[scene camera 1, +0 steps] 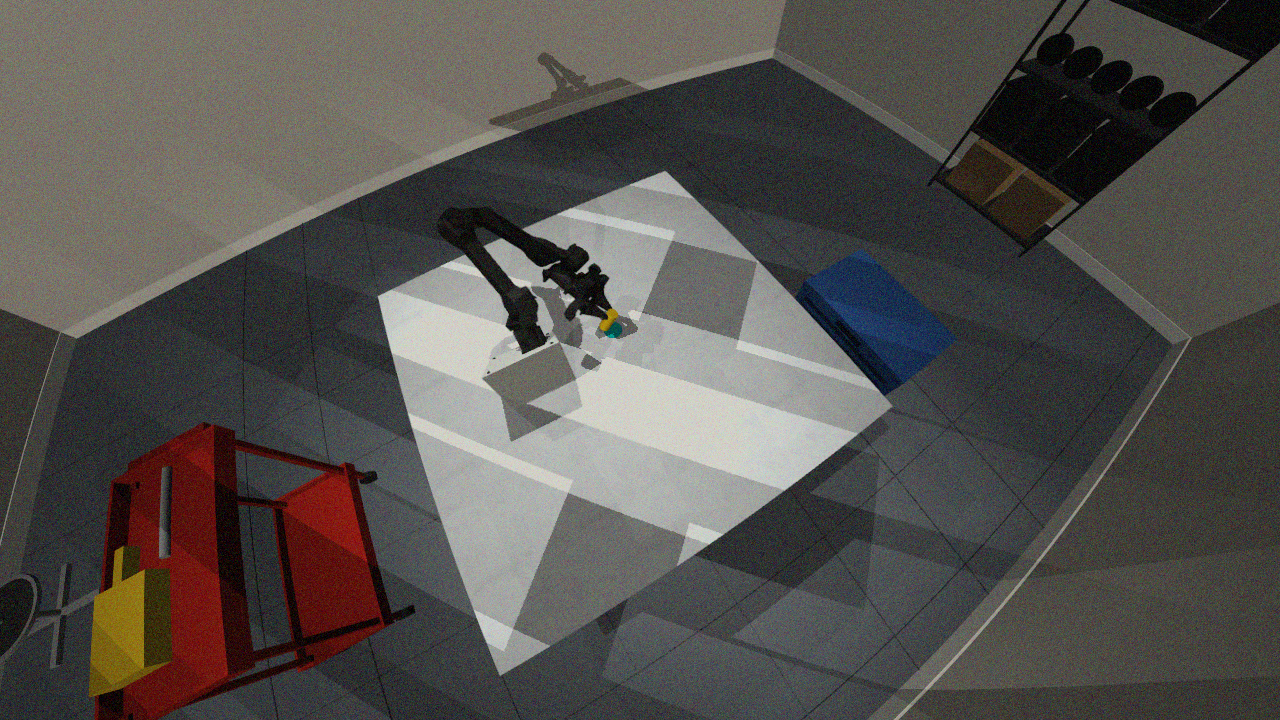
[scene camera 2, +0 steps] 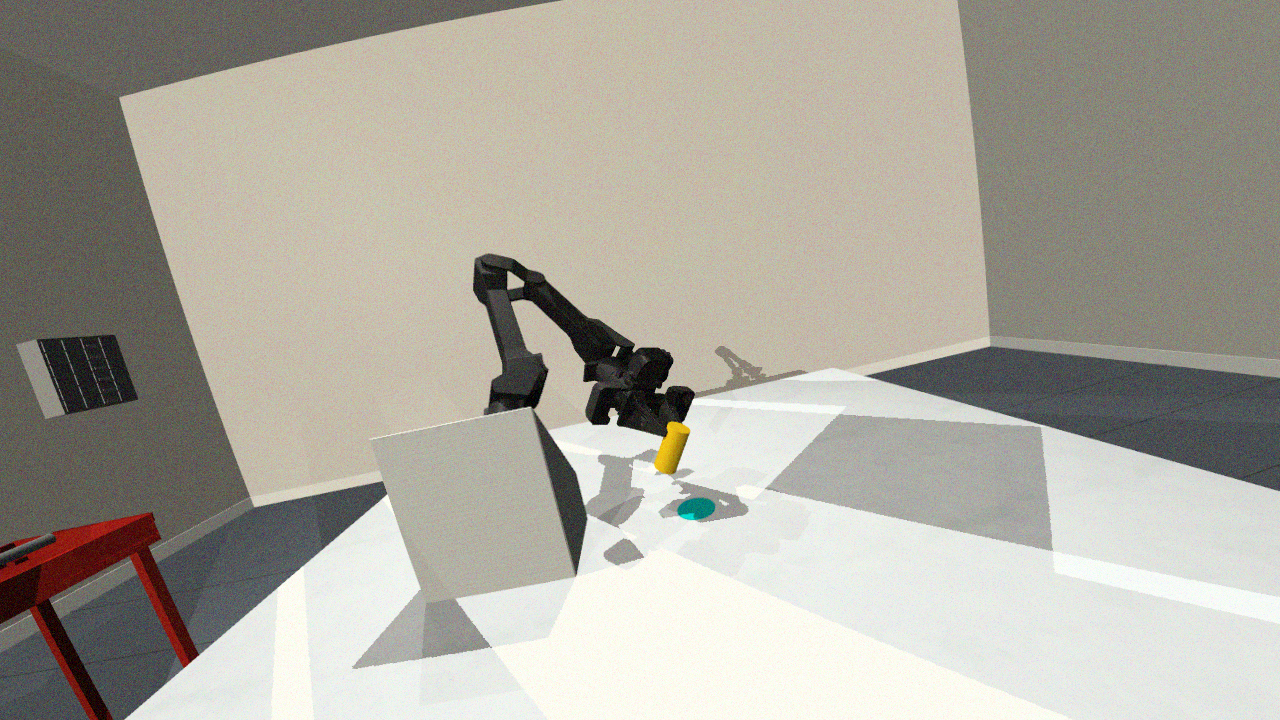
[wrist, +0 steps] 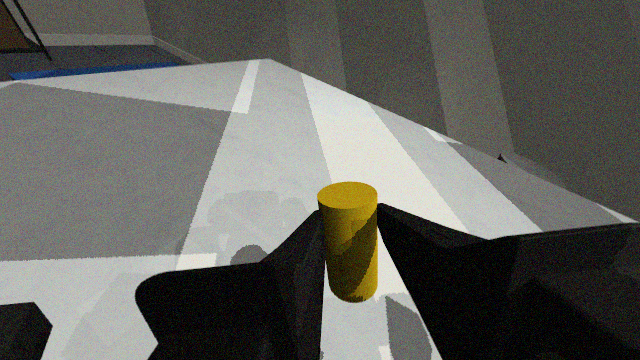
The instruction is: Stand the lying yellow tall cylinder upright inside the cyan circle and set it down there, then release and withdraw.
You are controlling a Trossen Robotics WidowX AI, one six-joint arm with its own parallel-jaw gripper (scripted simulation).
Path:
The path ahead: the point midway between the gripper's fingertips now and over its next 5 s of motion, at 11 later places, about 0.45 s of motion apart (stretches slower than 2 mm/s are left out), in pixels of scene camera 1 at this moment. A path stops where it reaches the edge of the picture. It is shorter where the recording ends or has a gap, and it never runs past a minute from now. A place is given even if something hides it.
My gripper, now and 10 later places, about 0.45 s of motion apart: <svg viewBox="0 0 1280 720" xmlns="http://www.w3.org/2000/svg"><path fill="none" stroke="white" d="M610 315L610 312L610 308L610 305L608 302L608 300L609 304L610 309L610 317L612 319L611 314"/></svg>

